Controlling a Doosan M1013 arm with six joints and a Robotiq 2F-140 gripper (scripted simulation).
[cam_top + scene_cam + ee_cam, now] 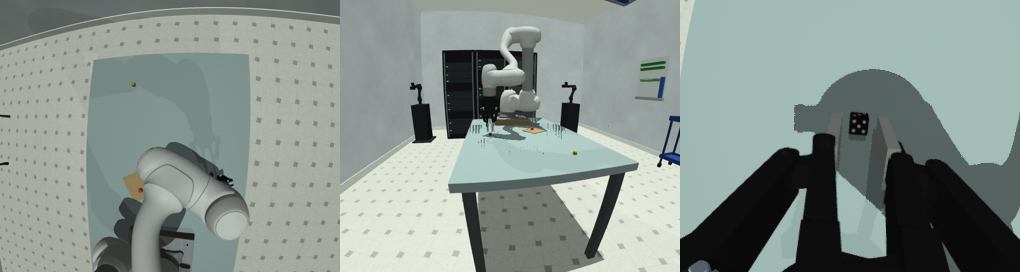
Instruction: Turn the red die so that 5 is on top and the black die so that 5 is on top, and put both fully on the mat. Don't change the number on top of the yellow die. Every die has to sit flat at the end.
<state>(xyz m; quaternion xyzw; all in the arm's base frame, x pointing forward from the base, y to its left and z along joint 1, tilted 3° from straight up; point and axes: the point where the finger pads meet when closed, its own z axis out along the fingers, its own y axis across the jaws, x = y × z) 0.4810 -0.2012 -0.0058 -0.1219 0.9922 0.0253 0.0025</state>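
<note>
My hand is 5 cm above the black die. Also, from my hand: tan mat 8 cm behind, 35 cm to the left, 6 cm below; then yellow die 44 cm ahead, 40 cm to the left, 5 cm below; then red die 10 cm behind, 34 cm to the left, 5 cm below.
</note>
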